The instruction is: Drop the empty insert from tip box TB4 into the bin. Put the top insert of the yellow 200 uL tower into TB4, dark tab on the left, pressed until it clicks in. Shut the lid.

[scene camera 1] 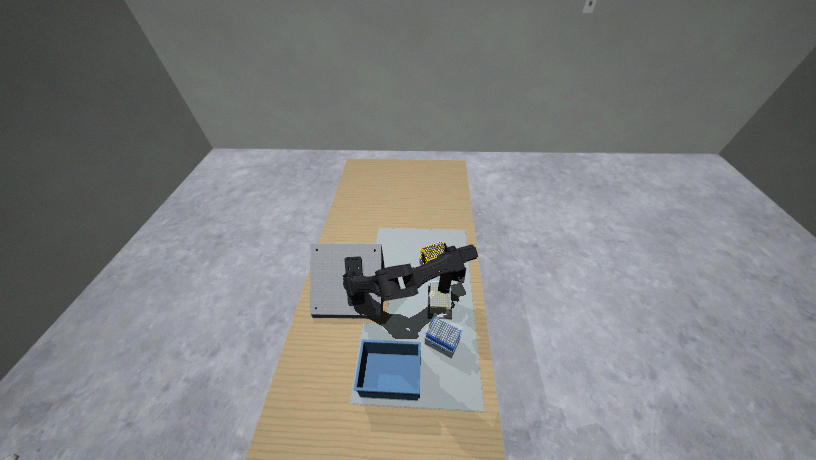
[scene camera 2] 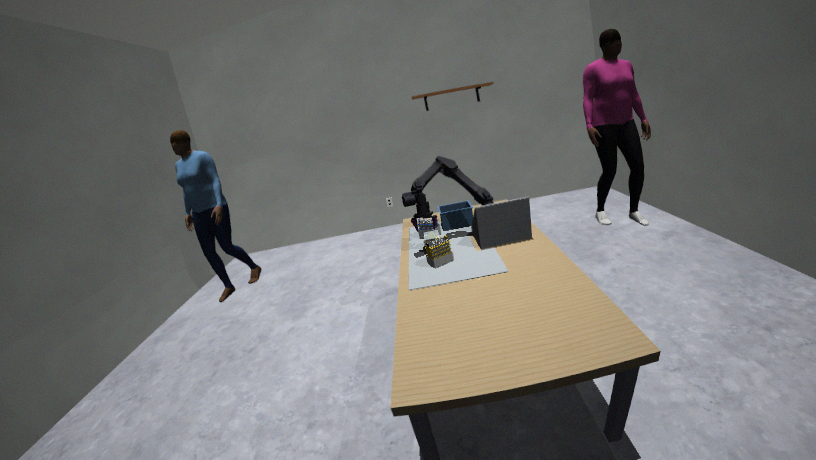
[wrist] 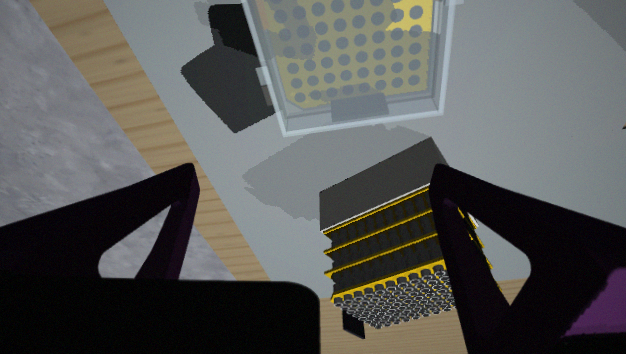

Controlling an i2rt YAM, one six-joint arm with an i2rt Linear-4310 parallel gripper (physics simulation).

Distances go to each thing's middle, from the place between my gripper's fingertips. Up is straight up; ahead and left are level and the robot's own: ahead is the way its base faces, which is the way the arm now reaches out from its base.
The clear lid (wrist: pixel 324 72) is 3 cm behind my hand, 4 cm to the right of it and 6 cm below it. The rest, counted from my hand: blue bin (scene camera 1: pixel 386 369) (24 cm behind, 33 cm to the right, 7 cm below).
